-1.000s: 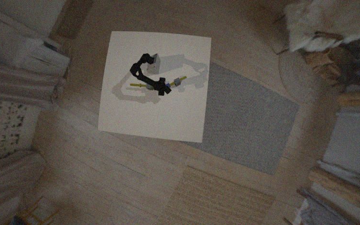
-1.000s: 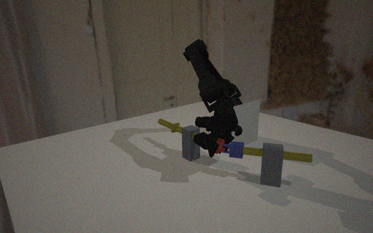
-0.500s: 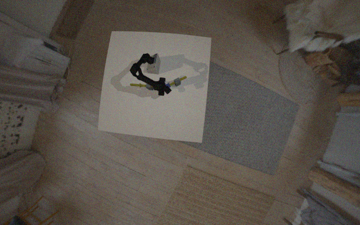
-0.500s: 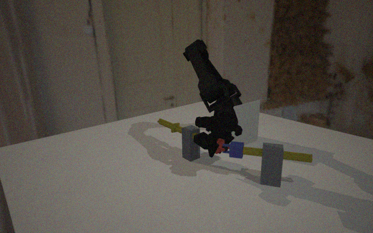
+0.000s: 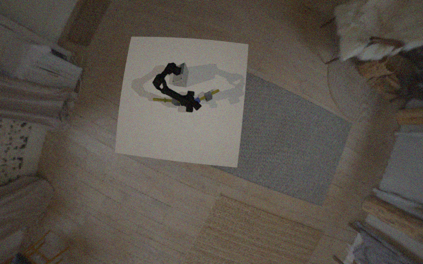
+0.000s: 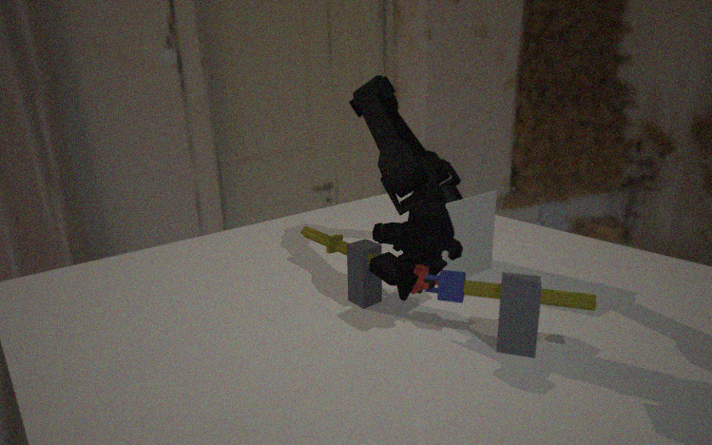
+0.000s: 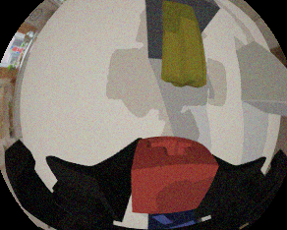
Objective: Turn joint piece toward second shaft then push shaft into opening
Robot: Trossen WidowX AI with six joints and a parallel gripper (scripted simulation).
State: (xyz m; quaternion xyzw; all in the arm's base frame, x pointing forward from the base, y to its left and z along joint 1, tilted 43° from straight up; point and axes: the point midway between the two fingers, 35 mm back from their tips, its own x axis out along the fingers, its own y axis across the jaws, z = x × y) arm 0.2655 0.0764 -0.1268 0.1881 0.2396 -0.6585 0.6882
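Now: the red joint piece 4 cm above my gripper tip and 1 cm to the left of it.
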